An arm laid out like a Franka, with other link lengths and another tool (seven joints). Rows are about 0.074 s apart.
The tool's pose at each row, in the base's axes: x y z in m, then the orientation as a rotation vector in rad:
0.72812, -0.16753, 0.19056, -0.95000, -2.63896, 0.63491
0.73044, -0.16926, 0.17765, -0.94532, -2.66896, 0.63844
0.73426, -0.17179, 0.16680, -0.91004, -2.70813, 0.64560
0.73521, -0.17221, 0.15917, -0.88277, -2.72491, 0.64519
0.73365, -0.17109, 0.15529, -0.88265, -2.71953, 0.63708
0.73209, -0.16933, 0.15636, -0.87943, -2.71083, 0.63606
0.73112, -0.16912, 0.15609, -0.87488, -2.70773, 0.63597
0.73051, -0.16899, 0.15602, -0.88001, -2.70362, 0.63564
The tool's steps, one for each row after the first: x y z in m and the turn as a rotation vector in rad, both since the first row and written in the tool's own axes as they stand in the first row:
-0.00413, 0.00631, 0.01087, -0.00992, -0.02658, -0.00393
-0.00972, 0.01188, 0.01962, -0.01609, -0.05903, -0.02840
-0.01145, 0.01580, 0.02601, -0.01853, -0.07042, -0.04746
-0.00993, 0.01762, 0.02963, -0.02068, -0.06250, -0.04855
-0.00750, 0.01748, 0.02876, -0.01695, -0.05426, -0.05072
-0.00666, 0.01723, 0.02930, -0.01485, -0.05110, -0.05379
-0.00613, 0.01703, 0.02955, -0.01420, -0.04794, -0.05023

